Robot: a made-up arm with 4 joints.
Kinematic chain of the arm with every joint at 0, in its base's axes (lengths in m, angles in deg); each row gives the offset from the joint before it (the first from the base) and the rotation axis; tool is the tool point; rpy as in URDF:
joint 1: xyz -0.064 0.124 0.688 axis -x
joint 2: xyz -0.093 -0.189 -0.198 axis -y
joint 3: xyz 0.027 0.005 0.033 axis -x
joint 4: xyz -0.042 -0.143 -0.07 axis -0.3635 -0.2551 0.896
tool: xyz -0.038 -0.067 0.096 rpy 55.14 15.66 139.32
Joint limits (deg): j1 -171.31..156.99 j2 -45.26..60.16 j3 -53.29..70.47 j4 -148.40..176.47
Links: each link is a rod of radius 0.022 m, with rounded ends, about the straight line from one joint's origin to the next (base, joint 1, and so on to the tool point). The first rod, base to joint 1, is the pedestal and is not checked.
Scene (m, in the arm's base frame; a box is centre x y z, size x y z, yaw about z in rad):
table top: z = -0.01
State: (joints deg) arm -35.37 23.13 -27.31 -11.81
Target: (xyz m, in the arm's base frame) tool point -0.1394 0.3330 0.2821
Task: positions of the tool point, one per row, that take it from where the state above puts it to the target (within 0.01 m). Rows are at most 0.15 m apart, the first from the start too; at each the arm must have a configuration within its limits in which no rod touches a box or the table.
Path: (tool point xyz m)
1: -0.1767 0.0905 0.2254
2: -0.1575 0.2174 0.2355
3: -0.1394 0.3330 0.2821

